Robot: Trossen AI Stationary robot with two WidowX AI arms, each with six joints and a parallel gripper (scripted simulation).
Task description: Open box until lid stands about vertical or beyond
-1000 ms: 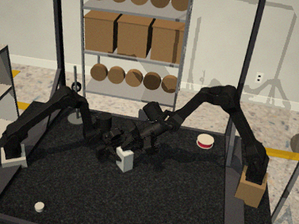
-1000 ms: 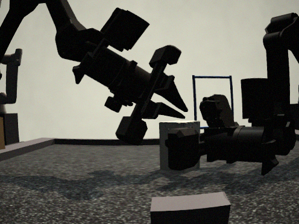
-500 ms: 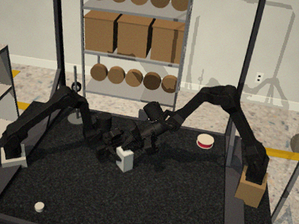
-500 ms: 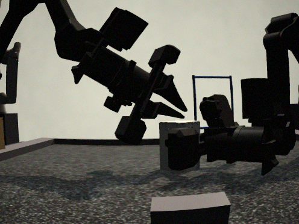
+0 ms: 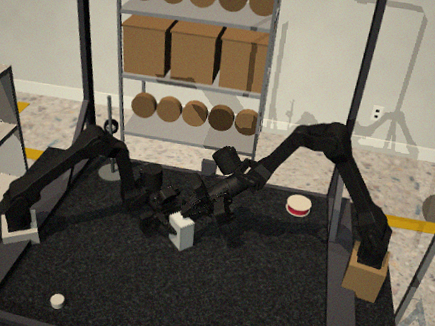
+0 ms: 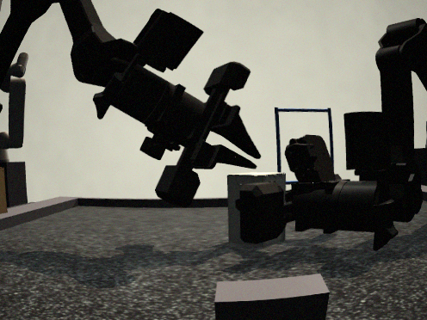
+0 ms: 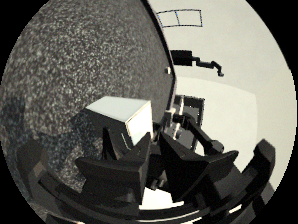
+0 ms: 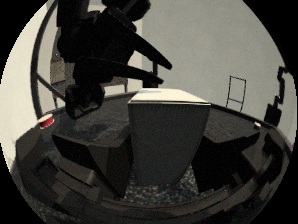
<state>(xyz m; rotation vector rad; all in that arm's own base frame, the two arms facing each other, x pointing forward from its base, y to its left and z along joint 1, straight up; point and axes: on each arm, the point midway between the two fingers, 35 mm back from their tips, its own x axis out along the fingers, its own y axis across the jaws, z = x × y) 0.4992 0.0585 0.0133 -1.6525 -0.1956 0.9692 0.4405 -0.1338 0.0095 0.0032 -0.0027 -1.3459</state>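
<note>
My right gripper is now 2 cm short of the box and 1 cm to the right of it.
</note>
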